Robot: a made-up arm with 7 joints.
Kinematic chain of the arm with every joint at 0, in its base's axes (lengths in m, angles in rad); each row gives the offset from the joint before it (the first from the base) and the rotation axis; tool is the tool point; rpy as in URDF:
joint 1: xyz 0 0 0.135 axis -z
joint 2: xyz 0 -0.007 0.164 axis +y
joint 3: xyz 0 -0.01 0.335 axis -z
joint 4: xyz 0 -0.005 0.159 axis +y
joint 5: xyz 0 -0.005 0.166 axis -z
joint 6: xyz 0 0 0.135 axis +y
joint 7: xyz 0 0 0.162 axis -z
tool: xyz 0 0 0 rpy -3.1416 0 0
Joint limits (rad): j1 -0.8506..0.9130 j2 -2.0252..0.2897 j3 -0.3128..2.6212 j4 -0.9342..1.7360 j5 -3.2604..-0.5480 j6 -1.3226..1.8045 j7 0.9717..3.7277
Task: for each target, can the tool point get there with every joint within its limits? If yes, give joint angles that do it. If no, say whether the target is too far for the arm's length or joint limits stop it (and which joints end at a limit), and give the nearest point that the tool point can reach.
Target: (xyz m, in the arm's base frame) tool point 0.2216 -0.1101 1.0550
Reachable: yes | joints -0.7005 -0.3826 0.4722 1.1253 -2.9122 -0.1953 1.3588
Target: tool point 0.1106 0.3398 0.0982
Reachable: no: joint limits stop it (at a limit: joint 1, joint 2, joint 4, joint 6) | nearest point -0.0460 0.5114 -0.0087 | short by 0.256 m
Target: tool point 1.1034 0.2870 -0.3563
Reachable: no: too far | nearest point 0.4918 0.1279 0.5094 | short by 1.072 m
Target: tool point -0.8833 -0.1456 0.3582
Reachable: yes | joints -0.4008 -1.4141 0.9847 -0.6636 -0.9814 0.5596 2.3304
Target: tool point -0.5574 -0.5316 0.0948
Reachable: yes | joints -0.3044 -1.4944 2.2993 1.3120 -2.6808 0.4894 1.9551
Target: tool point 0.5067 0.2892 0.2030
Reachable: no: joint limits stop it (at a limit: joint 2, joint 4) | nearest point 0.4095 0.2337 0.4893 | short by 0.307 m
